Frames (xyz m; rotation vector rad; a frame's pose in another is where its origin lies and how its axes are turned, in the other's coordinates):
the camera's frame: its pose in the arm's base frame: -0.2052 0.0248 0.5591 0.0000 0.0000 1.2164
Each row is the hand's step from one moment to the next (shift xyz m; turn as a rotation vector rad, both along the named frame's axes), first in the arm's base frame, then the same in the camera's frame.
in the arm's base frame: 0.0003 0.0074 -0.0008 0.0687 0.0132 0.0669
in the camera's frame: 0.0070 0.0023 -0.0008 0.0362 -0.0598 0.0669
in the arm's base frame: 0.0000 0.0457 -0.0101 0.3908 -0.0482 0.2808
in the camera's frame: 0.0429 0.0159 -0.0101 0.0904 -0.3832 0.2808
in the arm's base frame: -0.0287 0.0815 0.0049 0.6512 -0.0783 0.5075
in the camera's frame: 0.0665 0.0552 0.0049 0.1525 -0.6379 0.5075
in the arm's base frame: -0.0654 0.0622 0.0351 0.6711 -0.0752 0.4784
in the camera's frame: 0.0356 0.0829 0.0351 0.1624 -0.6555 0.4784
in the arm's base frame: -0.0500 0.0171 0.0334 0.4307 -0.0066 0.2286
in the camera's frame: -0.0013 0.0528 0.0334 0.1433 -0.4062 0.2286
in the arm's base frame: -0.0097 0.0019 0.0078 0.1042 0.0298 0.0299
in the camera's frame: -0.0016 0.0098 0.0078 0.0641 -0.0874 0.0299
